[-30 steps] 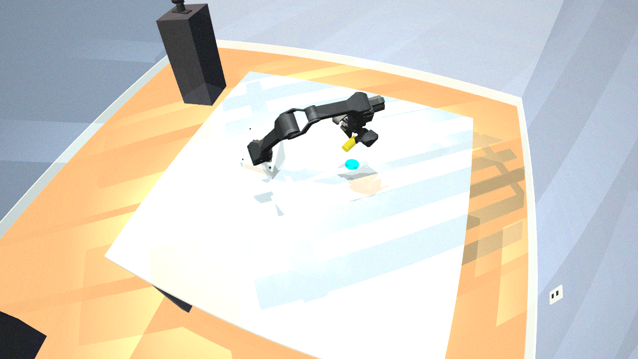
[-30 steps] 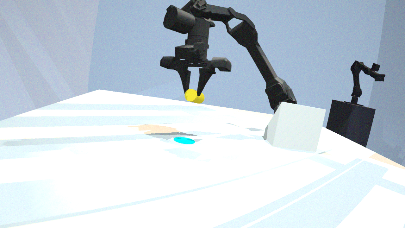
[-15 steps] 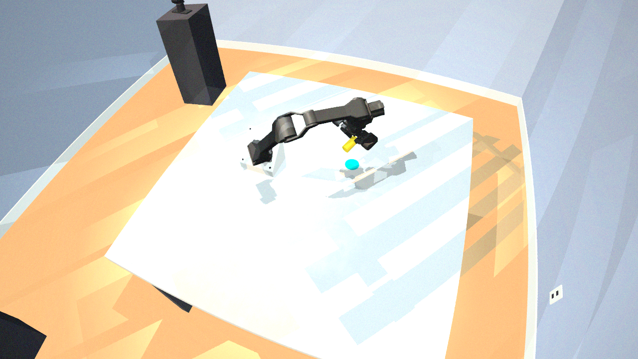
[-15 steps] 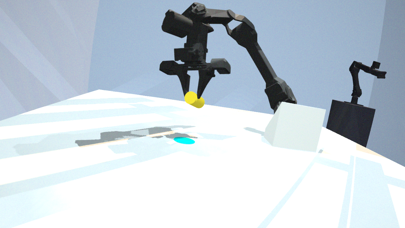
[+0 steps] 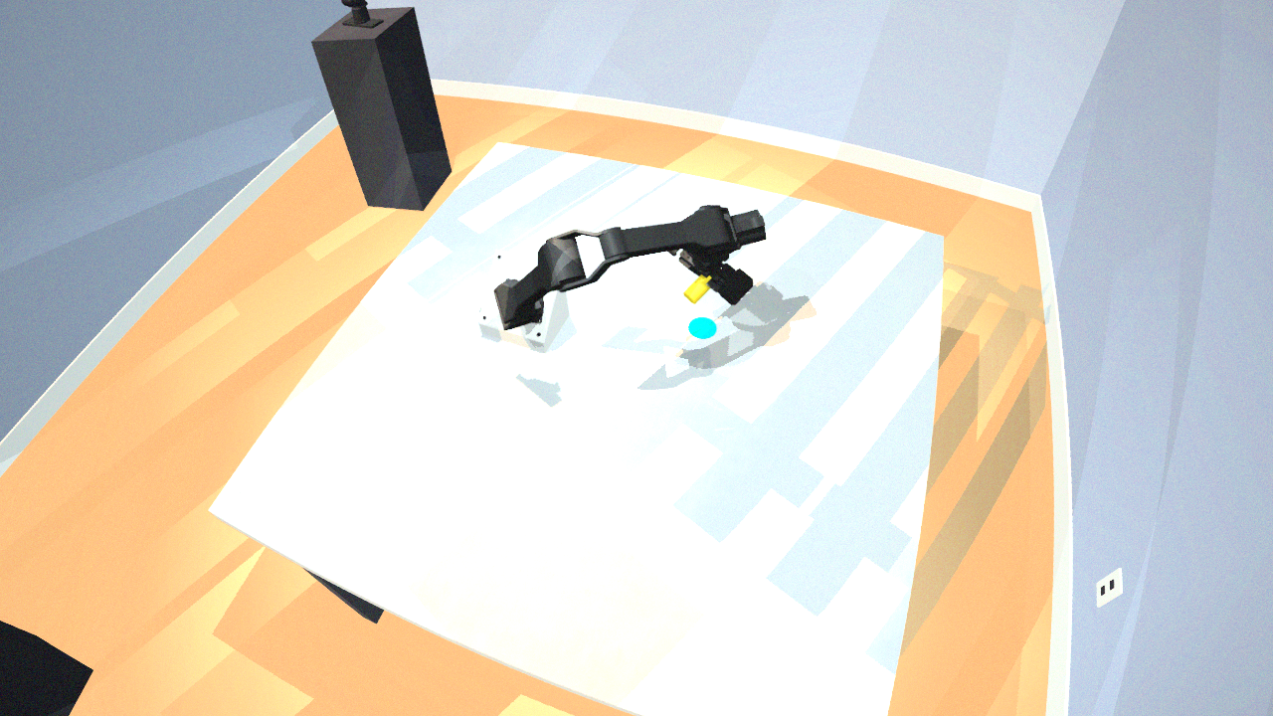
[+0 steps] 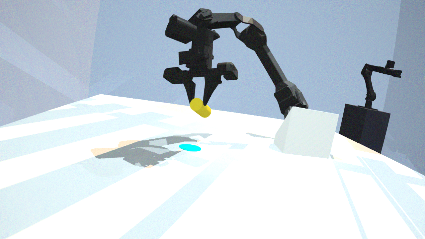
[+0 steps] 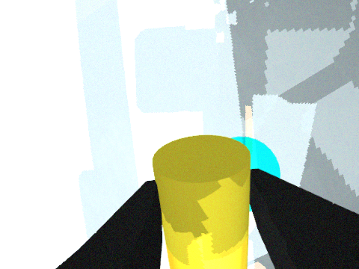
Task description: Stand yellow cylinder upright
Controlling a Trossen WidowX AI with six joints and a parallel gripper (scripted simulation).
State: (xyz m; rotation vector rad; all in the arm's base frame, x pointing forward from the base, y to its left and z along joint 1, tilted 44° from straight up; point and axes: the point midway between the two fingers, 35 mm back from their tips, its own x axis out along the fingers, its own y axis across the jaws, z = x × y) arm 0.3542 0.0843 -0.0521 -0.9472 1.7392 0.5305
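Now: the cyan circle 12 cm below my gripper tip and 3 cm to the right of it. Also, from my gripper tip: yellow tall cylinder (2 cm to the right, 1 cm below, 1 cm behind).
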